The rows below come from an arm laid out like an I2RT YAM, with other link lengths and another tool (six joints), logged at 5 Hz.
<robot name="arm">
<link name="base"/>
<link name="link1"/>
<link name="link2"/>
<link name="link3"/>
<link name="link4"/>
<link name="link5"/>
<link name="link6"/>
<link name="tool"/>
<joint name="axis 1" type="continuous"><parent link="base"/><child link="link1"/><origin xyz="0 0 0.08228"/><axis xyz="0 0 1"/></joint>
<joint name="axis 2" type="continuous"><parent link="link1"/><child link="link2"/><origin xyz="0.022 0.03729 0.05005" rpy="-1.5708 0 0"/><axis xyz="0 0 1"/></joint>
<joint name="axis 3" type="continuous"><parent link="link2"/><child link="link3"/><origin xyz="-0.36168 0 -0.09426" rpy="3.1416 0 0"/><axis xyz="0 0 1"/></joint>
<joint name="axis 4" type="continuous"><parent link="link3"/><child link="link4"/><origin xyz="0.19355 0.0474 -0.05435"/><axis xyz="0 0 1"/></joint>
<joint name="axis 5" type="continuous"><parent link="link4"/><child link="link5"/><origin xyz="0.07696 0.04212 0.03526" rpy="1.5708 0 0"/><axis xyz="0 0 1"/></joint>
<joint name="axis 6" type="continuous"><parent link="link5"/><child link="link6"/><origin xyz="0.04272 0 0.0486" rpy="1.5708 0 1.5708"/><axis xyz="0 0 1"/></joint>
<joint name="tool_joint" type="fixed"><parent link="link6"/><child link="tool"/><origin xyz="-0.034 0.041 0.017" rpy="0 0.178 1.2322"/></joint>
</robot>
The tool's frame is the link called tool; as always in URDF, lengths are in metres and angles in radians. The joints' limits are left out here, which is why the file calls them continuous.
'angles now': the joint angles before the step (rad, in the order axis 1, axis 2, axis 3, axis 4, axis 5, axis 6). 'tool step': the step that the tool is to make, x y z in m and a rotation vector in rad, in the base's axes. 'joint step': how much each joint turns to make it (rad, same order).
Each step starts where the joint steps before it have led.
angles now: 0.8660 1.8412 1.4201 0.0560 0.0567 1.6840
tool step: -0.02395 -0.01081 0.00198 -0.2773 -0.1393 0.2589
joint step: -0.0192 -0.0303 0.1112 -0.2656 -0.1356 -0.3759
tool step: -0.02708 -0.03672 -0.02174 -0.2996 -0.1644 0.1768
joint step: -0.0223 -0.0735 -0.0444 -0.1722 0.0034 -0.3802
